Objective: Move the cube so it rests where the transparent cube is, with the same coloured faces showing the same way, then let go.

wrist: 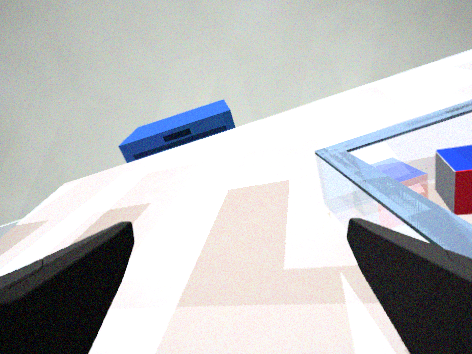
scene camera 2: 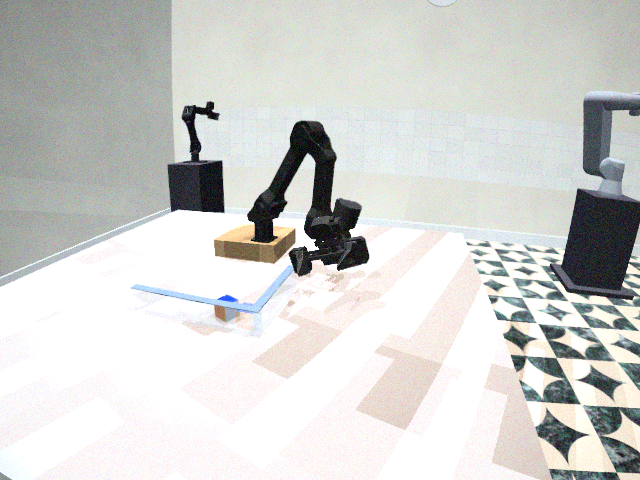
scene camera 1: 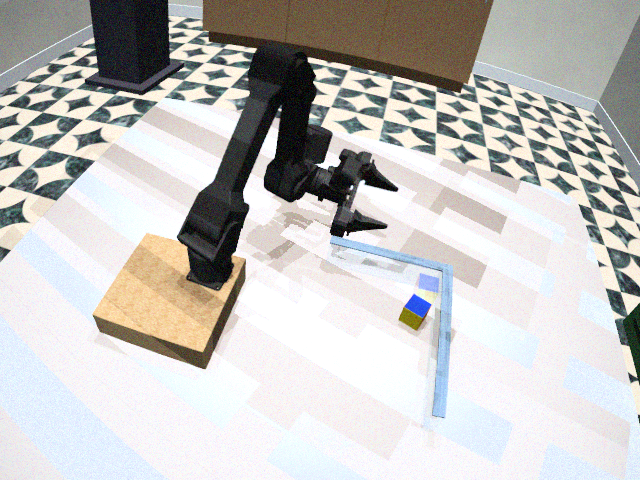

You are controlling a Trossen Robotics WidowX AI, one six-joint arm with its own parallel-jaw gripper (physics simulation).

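Seen in the pictures: gripper, fingertip midpoint: (wrist: 242,229) (scene camera 2: 317,271) (scene camera 1: 392,208); arm's base, link origin: (scene camera 2: 264,239) (scene camera 1: 210,272).
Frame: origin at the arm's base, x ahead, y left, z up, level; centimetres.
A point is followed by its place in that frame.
The solid cube (scene camera 1: 415,312) @[x 35.4, y 7.1, z -1.7 cm] (scene camera 2: 225,308) (wrist: 457,180) @[x 34.3, y 11.2, z -2.5 cm] stands on the table, blue face up. Its yellow side shows in scene camera 1, an orange and a greyish side in scene camera 2, a red and a grey side in the wrist view. The transparent cube (scene camera 1: 428,283) @[x 36.7, y 14.9, z -1.7 cm] (wrist: 400,172) @[x 36.1, y 14.2, z -1.7 cm], also blue on top, stands beside it, nearer the corner of the low wall, with pale yellow and pale red sides; in scene camera 2 it is partly hidden behind the wall. My gripper (scene camera 1: 391,207) @[x 26.1, y 26.3, z 3.9 cm] (scene camera 2: 321,267) @[x 26.1, y 26.3, z 3.9 cm] (wrist: 242,229) @[x 26.1, y 26.3, z 3.9 cm] is open and empty, above the table, outside the wall and away from both cubes.
An L-shaped clear wall with a light blue top edge (scene camera 1: 443,341) @[x 40.8, y 1.2, z 0.3 cm] (scene camera 2: 180,296) @[x 41.6, y 1.4, z 0.3 cm] (wrist: 400,195) @[x 30.5, y 17.4, z 0.3 cm] runs along two sides of the cubes. The arm stands on a wooden block (scene camera 1: 160,294) @[x -5.5, y -7.8, z -0.2 cm] (scene camera 2: 242,250) @[x 5.2, y -4.9, z -2.6 cm]. A blue box (wrist: 180,131) shows beyond the table edge.
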